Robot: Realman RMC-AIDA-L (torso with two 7-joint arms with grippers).
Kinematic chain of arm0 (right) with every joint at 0, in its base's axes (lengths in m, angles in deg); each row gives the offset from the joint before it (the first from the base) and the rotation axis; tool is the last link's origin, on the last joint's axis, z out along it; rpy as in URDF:
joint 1: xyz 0 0 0.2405 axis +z
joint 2: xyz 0 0 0 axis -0.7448 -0.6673 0
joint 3: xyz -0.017 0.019 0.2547 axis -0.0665 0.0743 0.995
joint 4: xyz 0 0 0 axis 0.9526 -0.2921 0.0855
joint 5: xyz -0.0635 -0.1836 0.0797 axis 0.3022 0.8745 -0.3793
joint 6: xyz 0 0 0 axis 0.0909 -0.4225 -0.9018
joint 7: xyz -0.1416 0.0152 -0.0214 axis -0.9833 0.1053 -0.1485
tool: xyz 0 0 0 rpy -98.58 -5.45 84.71
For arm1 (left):
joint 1: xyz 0 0 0.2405 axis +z
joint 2: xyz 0 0 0 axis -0.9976 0.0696 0
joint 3: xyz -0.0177 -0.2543 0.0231 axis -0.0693 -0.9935 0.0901
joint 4: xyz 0 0 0 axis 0.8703 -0.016 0.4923
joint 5: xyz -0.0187 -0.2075 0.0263 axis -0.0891 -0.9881 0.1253
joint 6: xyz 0 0 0 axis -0.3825 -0.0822 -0.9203
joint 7: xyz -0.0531 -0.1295 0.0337 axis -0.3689 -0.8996 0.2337
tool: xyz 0 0 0 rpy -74.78 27.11 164.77
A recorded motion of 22 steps. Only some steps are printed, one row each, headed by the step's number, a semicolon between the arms.
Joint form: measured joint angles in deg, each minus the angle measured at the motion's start. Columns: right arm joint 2, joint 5, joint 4, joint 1, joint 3, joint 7, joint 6; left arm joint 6, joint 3, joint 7, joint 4, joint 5, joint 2, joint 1.
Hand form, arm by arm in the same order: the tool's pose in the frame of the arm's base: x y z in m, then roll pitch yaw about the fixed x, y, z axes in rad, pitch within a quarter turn. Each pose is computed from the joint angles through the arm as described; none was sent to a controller.
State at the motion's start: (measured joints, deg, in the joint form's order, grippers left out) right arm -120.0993 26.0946 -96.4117 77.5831 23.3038 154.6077 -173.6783; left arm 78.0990 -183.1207 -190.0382 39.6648 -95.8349 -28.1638 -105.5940
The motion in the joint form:
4: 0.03 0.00 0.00 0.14 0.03 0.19 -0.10; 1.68 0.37 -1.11 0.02 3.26 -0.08 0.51
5: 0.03 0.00 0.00 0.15 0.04 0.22 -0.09; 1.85 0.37 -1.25 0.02 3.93 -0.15 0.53
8: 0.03 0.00 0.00 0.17 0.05 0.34 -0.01; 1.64 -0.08 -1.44 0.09 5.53 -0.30 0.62
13: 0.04 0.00 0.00 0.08 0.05 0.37 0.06; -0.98 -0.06 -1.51 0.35 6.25 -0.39 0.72
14: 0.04 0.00 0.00 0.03 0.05 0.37 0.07; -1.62 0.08 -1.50 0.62 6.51 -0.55 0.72
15: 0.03 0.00 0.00 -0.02 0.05 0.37 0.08; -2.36 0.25 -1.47 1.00 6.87 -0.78 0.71
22: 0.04 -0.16 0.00 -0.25 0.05 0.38 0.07; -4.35 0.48 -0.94 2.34 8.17 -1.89 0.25
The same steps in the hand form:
4: 0.2810 0.3192 0.0140 2.6324 0.4925 -1.5424; -0.3540 0.2553 0.0534 2.7610 -0.3417 1.8866
5: 0.2810 0.3192 0.0140 2.6322 0.4925 -1.5429; -0.3545 0.2537 0.0521 2.7676 -0.3310 1.8877
8: 0.2810 0.3195 0.0140 2.6321 0.4923 -1.5452; -0.3575 0.2510 0.0503 2.7855 -0.3213 1.8959
13: 0.2817 0.3192 0.0141 2.6328 0.4927 -1.5476; -0.3639 0.2535 0.0503 2.8195 -0.3507 1.9083
14: 0.2819 0.3190 0.0141 2.6329 0.4928 -1.5485; -0.3649 0.2542 0.0496 2.8310 -0.3566 1.9071
15: 0.2822 0.3187 0.0140 2.6329 0.4928 -1.5495; -0.3660 0.2552 0.0487 2.8454 -0.3632 1.9042
22: 0.2833 0.3178 0.0143 2.6307 0.4948 -1.5547; -0.3659 0.2599 0.0439 2.8863 -0.3814 1.8806

